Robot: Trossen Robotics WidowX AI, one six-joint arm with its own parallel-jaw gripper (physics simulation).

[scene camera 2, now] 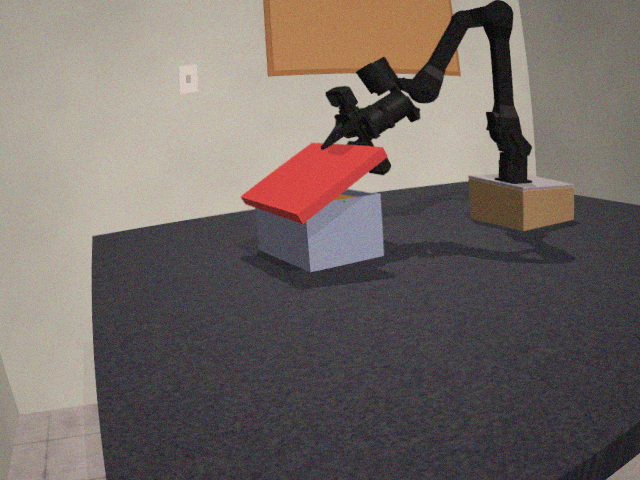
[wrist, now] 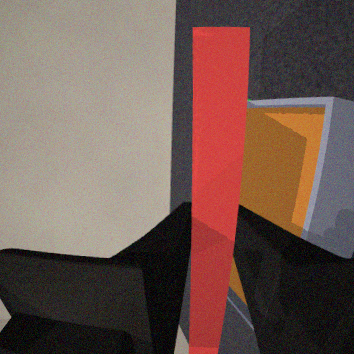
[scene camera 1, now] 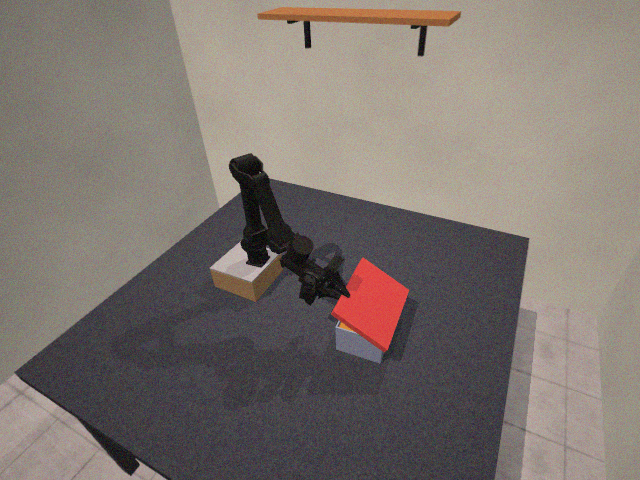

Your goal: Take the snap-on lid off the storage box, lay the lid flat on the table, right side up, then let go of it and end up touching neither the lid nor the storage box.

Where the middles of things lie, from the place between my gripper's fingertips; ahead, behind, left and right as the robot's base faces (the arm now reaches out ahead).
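Red lid (scene camera 2: 297, 190): my hand is 50 mm to the right of it, 60 mm short of it and 30 mm above it.
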